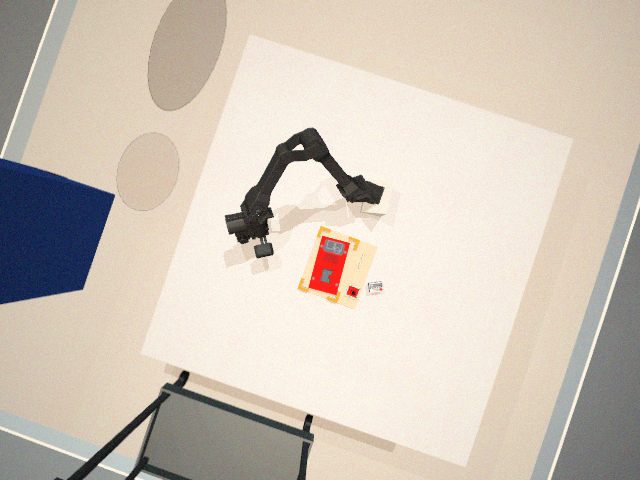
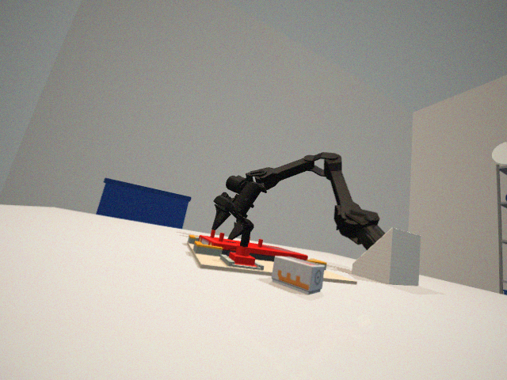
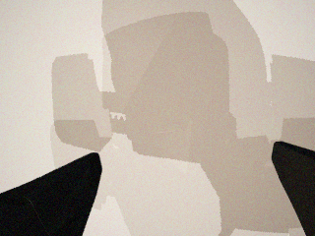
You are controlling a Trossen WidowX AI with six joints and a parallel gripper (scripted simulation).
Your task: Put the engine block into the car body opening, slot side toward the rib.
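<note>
My gripper tip is now 46 cm to the right of the engine block and 2 cm short of it.
</note>
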